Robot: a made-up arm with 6 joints. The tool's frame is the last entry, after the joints.
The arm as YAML. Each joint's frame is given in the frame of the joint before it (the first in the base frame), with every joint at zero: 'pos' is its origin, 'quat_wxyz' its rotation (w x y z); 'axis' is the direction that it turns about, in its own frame. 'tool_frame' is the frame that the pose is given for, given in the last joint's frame.
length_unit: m
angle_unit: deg
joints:
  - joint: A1
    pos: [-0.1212, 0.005, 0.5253]
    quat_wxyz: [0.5, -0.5, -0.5, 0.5]
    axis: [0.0, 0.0, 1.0]
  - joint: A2
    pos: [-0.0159, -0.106, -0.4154]
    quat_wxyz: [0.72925, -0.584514, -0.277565, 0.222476]
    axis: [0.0, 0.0, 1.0]
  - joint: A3
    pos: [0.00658, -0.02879, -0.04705]
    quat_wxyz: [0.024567, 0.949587, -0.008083, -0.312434]
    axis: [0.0, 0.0, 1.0]
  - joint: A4
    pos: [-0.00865, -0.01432, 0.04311]
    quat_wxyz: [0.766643, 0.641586, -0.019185, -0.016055]
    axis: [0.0, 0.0, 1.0]
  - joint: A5
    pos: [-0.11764, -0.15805, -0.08]
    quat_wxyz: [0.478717, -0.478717, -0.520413, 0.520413]
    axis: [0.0, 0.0, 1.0]
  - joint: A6
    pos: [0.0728, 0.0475, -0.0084]
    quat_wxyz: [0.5, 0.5, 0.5, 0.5]
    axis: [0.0, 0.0, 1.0]
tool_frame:
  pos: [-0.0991, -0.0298, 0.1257]
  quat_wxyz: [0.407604, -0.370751, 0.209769, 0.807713]
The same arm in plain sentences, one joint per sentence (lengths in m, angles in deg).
The arm has six revolute joints in a row. What follows holds with every joint at zero, and every direction is one of the base frame's.
Joint 1 is mounted 0.1212 m along -x and 0.005 m along +y and 0.5253 m along +z from the base frame's origin and turns about -x.
Joint 2 is mounted 0.4154 m along +x and 0.0159 m along -y and 0.106 m along +z from joint 1 and turns about the direction (-0.162602, -0.664909, -0.72901).
Joint 3 is mounted 0.0214 m along -x and 0.0362 m along +y and 0.0363 m along +z from joint 2 and turns about the direction (0.175999, 0.090799, 0.980194).
Joint 4 is mounted 0.0221 m along +x and 0.0042 m along -y and 0.0404 m along +z from joint 3 and turns about +x.
Joint 5 is mounted 0.08 m along -x and 0.1304 m along -y and 0.1477 m along -z from joint 4 and turns about -y.
Joint 6 is mounted 0.0475 m along -x and 0.0084 m along +y and 0.0728 m along +z from joint 5 and turns about +z.
The tool frame, which is the frame that the pose is given for, is mounted 0.0991 m along +x and 0.0298 m along +y and 0.1257 m along +z from joint 6; its axes are the base frame's turned by roll 3.29, pitch 50.35 and yaw -52.01 deg (as in URDF: about the fixed x, then y, then z).

